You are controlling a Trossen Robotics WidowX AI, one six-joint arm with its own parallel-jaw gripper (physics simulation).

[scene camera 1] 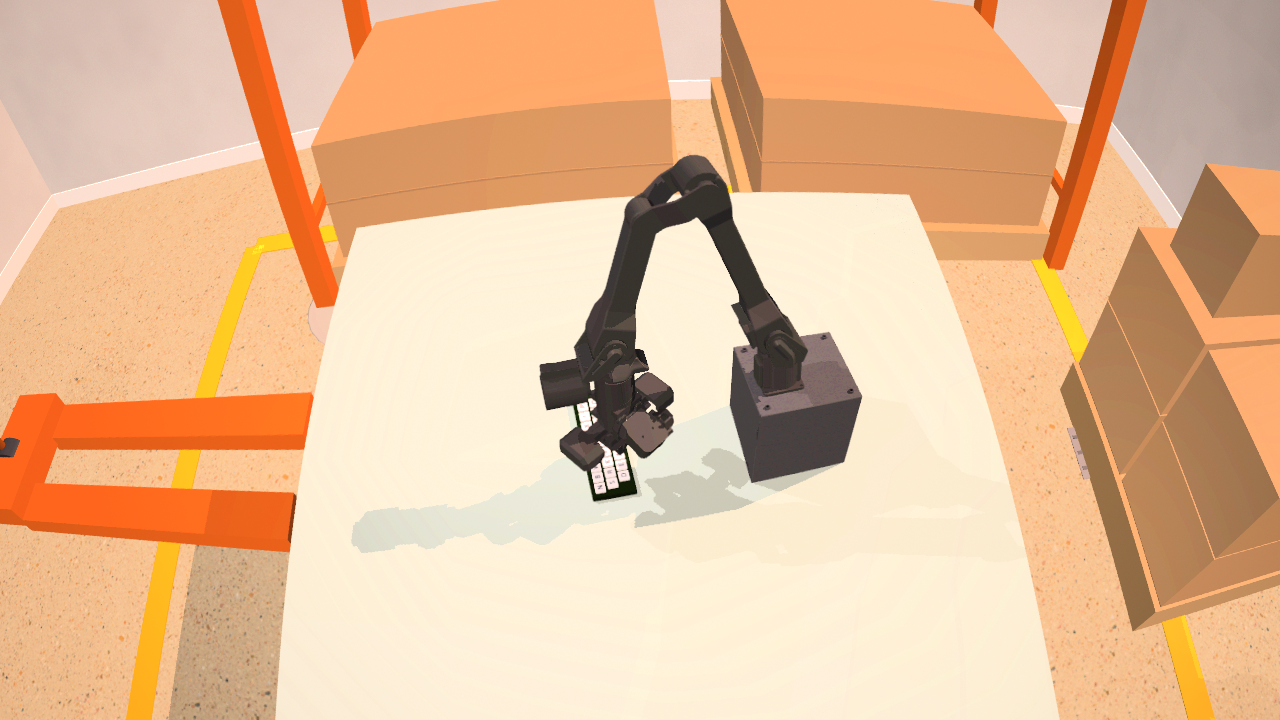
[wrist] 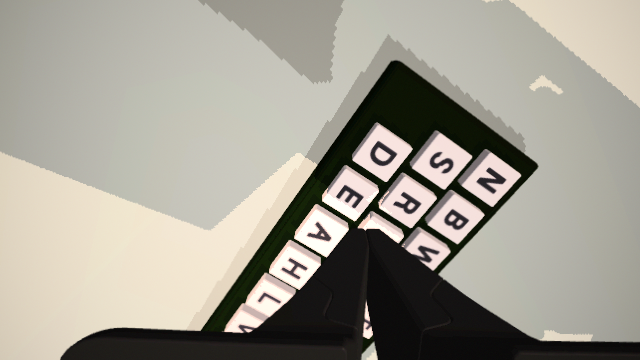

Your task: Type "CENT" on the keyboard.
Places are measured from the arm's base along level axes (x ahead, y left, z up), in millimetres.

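Where they show: gripper, between the fingertips: (scene camera 1: 619,452) (wrist: 364,242); arm's base, origin of its link: (scene camera 1: 778,379).
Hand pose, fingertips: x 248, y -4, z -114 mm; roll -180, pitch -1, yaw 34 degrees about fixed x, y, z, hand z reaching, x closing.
Observation:
Things, the pixels of their centre, and the offset from my fingertips. "*": a spot on its surface instead. Level surfaces: height alone.
- keyboard, a spot on its surface: (wrist: 415,90) (scene camera 1: 629,489) * dx -4, dy +44, dz -43 mm
- E key, middle of its body: (wrist: 350,193) (scene camera 1: 621,465) dx -1, dy -2, dz -41 mm
- N key, middle of its body: (wrist: 488,178) (scene camera 1: 600,488) dx +40, dy +33, dz -41 mm
- cream table, height of its surface: dz -54 mm
The keyboard (scene camera 1: 614,495) (wrist: 415,90) is a dark green board with pinkish-white letter keys, lying on the table. In the wrist view it runs diagonally, with the E key (wrist: 351,193) and the N key (wrist: 490,178) in sight. My gripper (scene camera 1: 617,446) (wrist: 364,242) is shut and empty, pointing down over the keyboard. In the wrist view its fingertips overlap the near edge of a key beside R, A and W, whose letter is hidden. The C and T keys do not show; the fingers cover that part of the board. The height of the tips above the keys is hard to tell.
The arm's dark base block (scene camera 1: 794,438) stands on the cream table (scene camera 1: 501,626), right of the keyboard. Large boxes (scene camera 1: 501,134) are behind the table, with more stacked boxes (scene camera 1: 1226,429) at the right. Orange forks (scene camera 1: 179,422) reach toward the table's left edge.

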